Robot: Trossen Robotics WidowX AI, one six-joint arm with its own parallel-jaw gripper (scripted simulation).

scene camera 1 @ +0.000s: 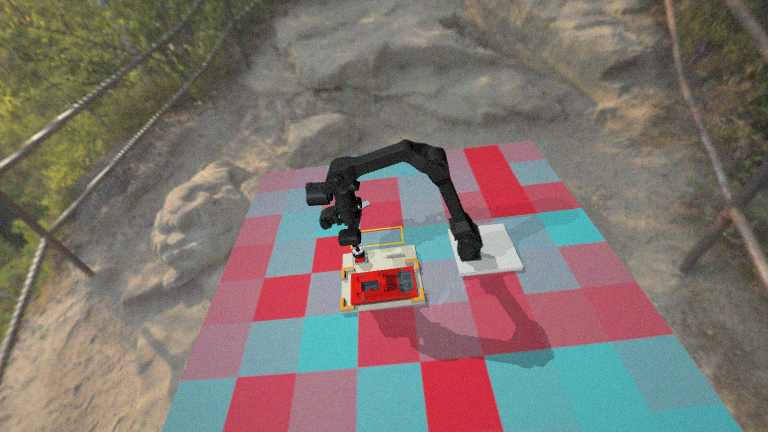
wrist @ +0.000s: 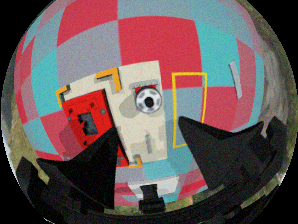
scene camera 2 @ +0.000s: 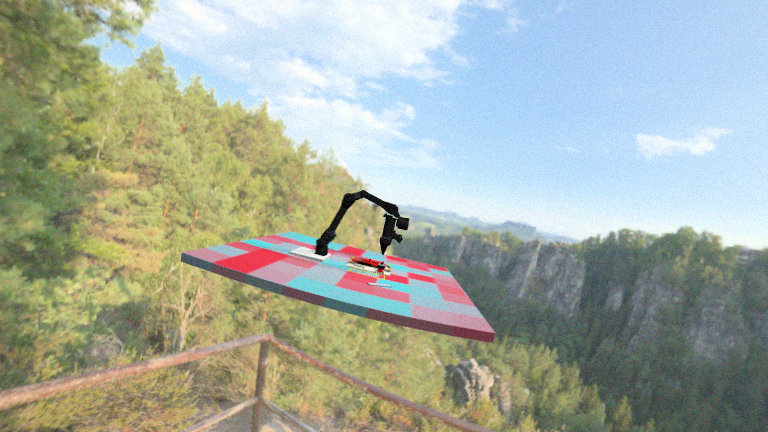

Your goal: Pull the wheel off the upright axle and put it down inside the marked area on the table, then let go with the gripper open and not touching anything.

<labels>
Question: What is my gripper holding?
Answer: Nothing.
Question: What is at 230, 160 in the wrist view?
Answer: My gripper.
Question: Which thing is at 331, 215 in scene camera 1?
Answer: My gripper.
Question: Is my gripper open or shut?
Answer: Open.
</labels>
